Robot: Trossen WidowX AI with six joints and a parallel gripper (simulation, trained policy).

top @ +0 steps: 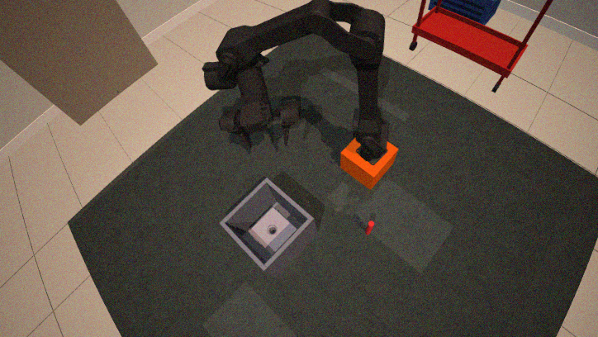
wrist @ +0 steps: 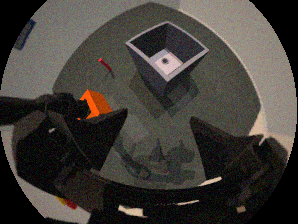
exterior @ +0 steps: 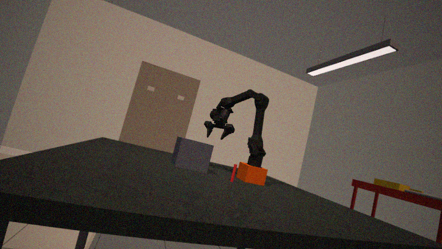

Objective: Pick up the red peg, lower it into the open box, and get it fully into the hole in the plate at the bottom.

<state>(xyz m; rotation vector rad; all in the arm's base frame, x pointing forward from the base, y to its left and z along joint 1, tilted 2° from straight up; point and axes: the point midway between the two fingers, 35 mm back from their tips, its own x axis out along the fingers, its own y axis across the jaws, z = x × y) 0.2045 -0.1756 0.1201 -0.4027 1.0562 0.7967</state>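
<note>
Right now my gripper tip is 29 cm to the right of the red peg, 14 cm above it and 6 cm past it. From my gripper tip the other things lie so: pale plate 13 cm to the left, 13 cm below, 12 cm ahead.
</note>
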